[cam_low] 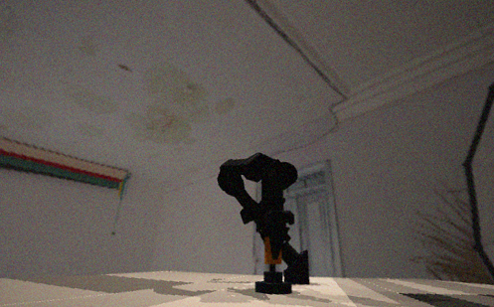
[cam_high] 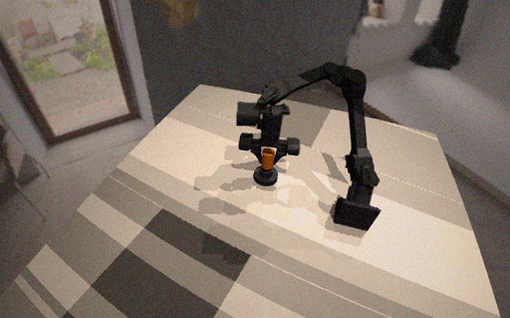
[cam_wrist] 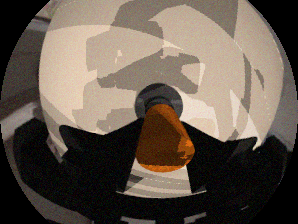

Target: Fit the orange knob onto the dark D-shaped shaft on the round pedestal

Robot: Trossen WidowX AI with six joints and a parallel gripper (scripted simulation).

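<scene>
Right now the orange knob is 20 mm above my gripper tip. From my gripper tip the other things lie so: round dark pedestal (40 mm below).
</scene>
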